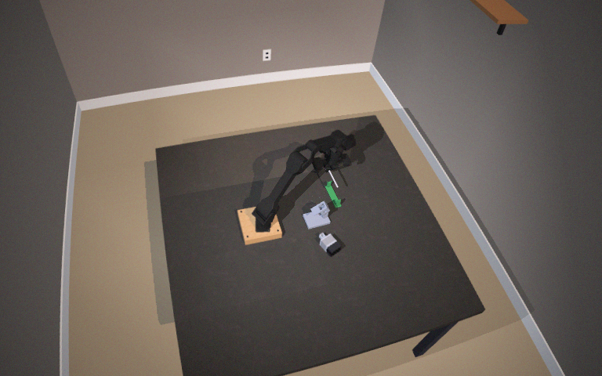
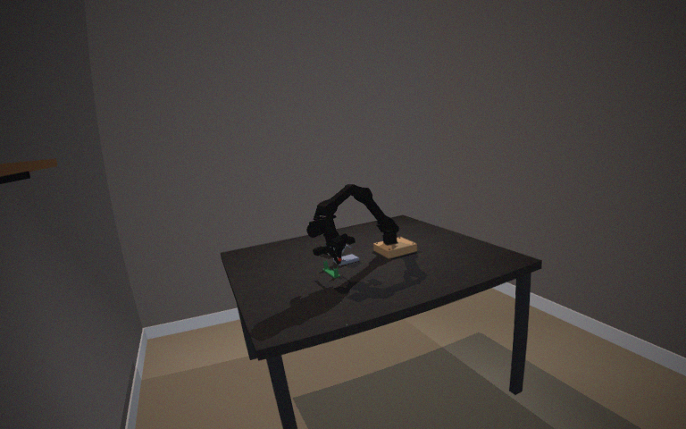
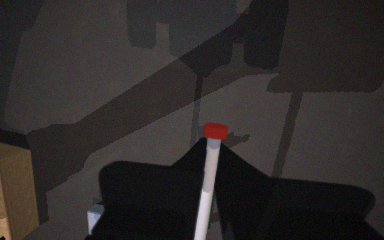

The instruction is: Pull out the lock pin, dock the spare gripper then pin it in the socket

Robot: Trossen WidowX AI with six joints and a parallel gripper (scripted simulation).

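My gripper tip is now 3 cm short of the green strip, 10 cm to the left of it and 5 cm above it. The rest, counted from my gripper tip: grey mount (6 cm behind, 23 cm to the right, 2 cm below); spare gripper (3 cm behind, 38 cm to the right, 5 cm below).
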